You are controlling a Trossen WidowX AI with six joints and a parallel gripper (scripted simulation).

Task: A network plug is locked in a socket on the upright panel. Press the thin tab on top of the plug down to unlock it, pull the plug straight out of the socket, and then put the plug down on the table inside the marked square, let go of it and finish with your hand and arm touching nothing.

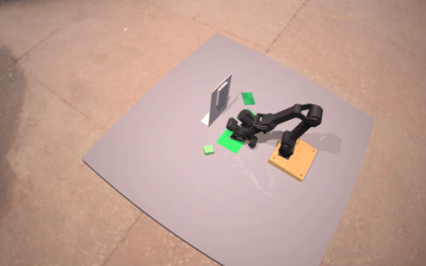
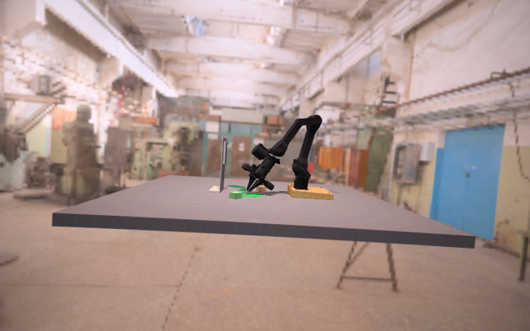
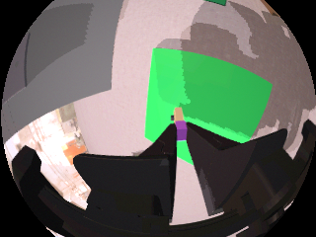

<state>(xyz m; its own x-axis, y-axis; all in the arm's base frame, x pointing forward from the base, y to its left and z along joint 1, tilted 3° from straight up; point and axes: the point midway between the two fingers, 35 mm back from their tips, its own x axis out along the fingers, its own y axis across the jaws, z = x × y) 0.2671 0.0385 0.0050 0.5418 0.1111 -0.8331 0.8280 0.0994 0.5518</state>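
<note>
My gripper tip is 1 cm short of the purple plug. From my gripper tip the other things lie so: bright green marked square: 1 cm behind, 2 cm below; then light green block: 7 cm ahead, 12 cm to the left, 1 cm below; then darker green square: 1 cm behind, 18 cm to the right, 2 cm below.
</note>
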